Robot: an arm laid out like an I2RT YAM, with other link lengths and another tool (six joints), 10 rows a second.
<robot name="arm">
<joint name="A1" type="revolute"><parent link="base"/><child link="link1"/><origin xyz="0 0 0.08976" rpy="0 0 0"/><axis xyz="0 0 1"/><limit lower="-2.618" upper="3.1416"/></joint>
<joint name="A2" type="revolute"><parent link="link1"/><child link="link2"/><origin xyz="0.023 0.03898 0.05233" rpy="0 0 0"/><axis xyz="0 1 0"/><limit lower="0" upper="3.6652"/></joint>
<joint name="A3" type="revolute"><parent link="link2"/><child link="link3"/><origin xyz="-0.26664 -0.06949 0" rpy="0 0 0"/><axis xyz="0 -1 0"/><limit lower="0" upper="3.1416"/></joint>
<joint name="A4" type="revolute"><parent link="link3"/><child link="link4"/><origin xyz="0.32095 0.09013 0.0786" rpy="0 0 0"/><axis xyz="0 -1 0"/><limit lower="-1.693" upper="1.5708"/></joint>
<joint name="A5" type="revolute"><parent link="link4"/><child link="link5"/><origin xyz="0.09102 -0.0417 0.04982" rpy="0 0 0"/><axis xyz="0 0 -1"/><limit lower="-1.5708" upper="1.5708"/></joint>
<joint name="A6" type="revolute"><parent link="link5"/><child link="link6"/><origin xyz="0.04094 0 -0.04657" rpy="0 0 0"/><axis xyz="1 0 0"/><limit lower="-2.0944" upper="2.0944"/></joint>
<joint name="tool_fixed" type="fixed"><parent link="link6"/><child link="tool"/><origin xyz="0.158 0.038 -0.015" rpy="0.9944 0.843 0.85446"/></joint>
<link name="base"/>
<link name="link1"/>
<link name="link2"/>
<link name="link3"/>
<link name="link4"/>
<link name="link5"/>
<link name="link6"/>
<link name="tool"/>
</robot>
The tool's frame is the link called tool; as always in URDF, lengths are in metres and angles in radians.
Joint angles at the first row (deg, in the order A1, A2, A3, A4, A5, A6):
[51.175, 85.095, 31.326, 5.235, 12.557, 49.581]
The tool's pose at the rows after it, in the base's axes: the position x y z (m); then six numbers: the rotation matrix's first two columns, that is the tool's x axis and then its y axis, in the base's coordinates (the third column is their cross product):
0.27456 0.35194 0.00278 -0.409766 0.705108 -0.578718 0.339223 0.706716 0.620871
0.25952 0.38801 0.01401 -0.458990 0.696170 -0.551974 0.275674 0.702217 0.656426
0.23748 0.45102 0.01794 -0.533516 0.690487 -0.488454 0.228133 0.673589 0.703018
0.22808 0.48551 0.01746 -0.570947 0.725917 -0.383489 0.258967 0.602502 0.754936
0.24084 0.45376 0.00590 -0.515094 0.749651 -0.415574 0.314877 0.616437 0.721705
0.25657 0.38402 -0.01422 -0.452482 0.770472 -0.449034 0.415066 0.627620 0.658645
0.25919 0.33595 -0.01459 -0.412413 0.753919 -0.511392 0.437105 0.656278 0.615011
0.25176 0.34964 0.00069 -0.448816 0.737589 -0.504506 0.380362 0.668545 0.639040
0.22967 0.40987 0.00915 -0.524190 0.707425 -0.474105 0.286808 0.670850 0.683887
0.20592 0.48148 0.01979 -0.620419 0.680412 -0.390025 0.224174 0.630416 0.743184
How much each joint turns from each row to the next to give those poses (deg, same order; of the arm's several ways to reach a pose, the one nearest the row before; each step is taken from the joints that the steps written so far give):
[-0.408, -6.670, -2.697, -3.801, 0.359, -4.376]
[3.632, 2.516, 2.521, 2.456, -1.402, 0.033]
[5.326, 8.884, 6.622, 4.757, -2.316, 2.558]
[1.621, 5.847, 2.741, 6.016, -3.401, 4.751]
[-1.834, -2.840, -3.053, -2.688, 2.715, 1.153]
[-5.949, -7.502, -7.543, -4.983, 0.269, 0.147]
[-3.347, -8.888, -5.134, -6.306, 1.941, -2.654]
[1.133, -1.922, 0.376, -0.124, -1.490, -2.105]
[6.328, 7.883, 5.403, 5.770, -0.964, 0.261]
[4.741, 10.230, 8.135, 6.240, -4.496, 1.392]

